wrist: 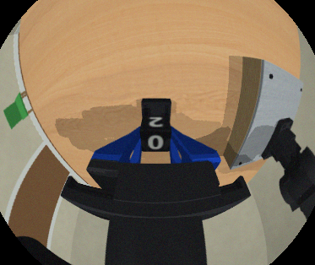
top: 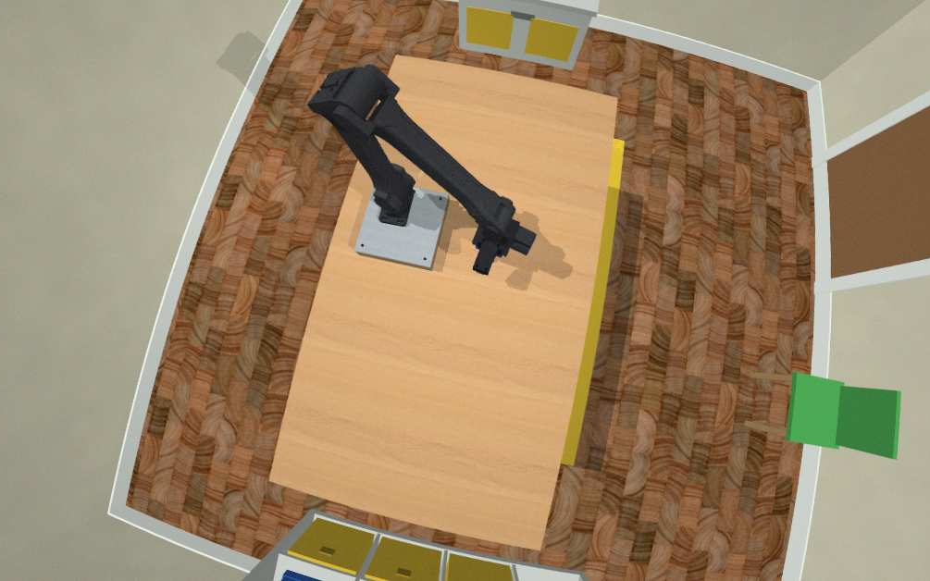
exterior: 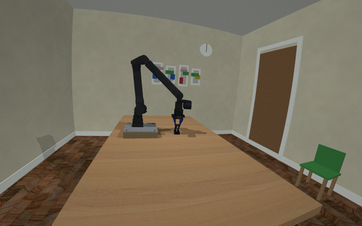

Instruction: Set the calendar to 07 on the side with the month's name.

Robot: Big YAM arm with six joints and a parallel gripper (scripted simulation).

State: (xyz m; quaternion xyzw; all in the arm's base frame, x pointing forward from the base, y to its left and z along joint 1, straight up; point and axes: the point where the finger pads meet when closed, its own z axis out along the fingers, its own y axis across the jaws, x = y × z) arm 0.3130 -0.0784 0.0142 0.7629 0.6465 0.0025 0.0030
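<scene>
My hand is right at the black cube. From my hand the other things lie so: black tray (2 cm to the left, 6 cm below).
</scene>
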